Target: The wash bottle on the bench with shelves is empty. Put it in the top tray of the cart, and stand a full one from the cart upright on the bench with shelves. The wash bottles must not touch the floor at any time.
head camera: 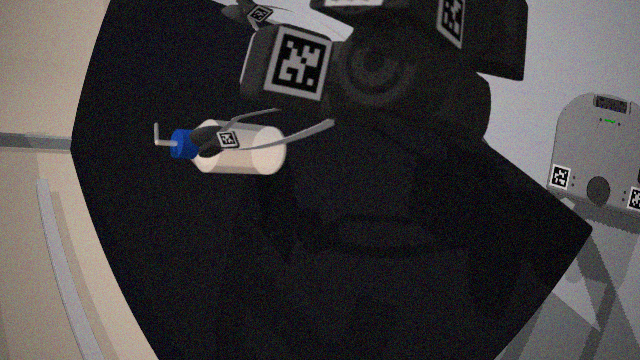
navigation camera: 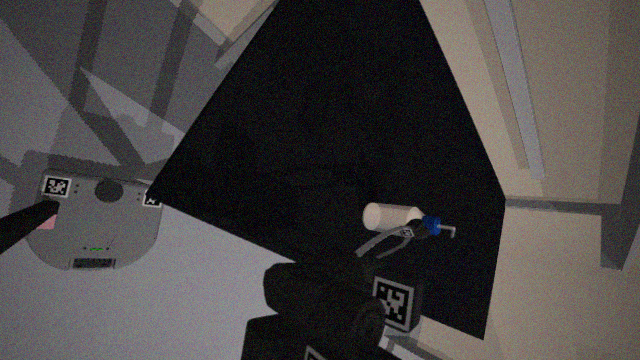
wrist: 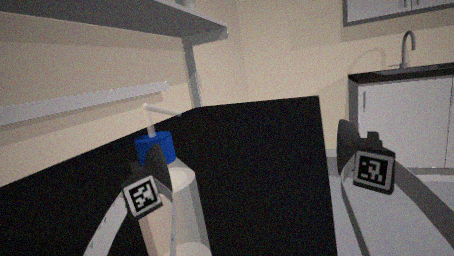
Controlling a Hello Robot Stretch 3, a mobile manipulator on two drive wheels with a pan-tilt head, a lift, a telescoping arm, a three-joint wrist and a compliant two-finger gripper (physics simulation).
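Places are measured from the robot's base along level axes (x ahead, y left, z up), in centimetres.
Where they show: gripper, fingertip midpoint: (head camera: 212, 72) (navigation camera: 417, 271); robot's base, link origin: (head camera: 596, 188) (navigation camera: 109, 190).
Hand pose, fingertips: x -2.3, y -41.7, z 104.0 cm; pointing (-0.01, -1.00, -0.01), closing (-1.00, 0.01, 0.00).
Note:
Things, the pixels of their top centre, and the offset from my fingertips. "spot": a spot on its surface instead.
- wash bottle, top centre: (head camera: 152, 138) (navigation camera: 457, 230) dx +7.9, dy -2.6, dz +4.9 cm
- pale rail, surface spot: (head camera: 70, 280) spot: dx +51.0, dy -53.3, dz +3.5 cm
The wash bottle (head camera: 252, 162) (navigation camera: 390, 215) (wrist: 194, 220) has a blue cap, a bent pale spout and a see-through body. It stands upright on the black top of the bench with shelves (head camera: 350, 300) (navigation camera: 310, 100) (wrist: 260, 180). My gripper (head camera: 225, 75) (wrist: 248, 150) is open, its fingertips wide apart. In the wrist view the left fingertip overlaps the bottle's shoulder and cap; the right one is well off to the right, past the bench edge. Touch between finger and bottle cannot be told. In the navigation camera view one finger is mostly hidden. The cart does not show.
A shelf (wrist: 110, 17) overhangs the bench at the left of the wrist view, with a grey post (wrist: 192, 72) below. A pale rail (head camera: 70, 280) (navigation camera: 517, 95) (wrist: 85, 102) runs along the wall. A sink cabinet (wrist: 405, 122) stands at the right. My base (head camera: 595, 150) (navigation camera: 95, 220) is beside the bench.

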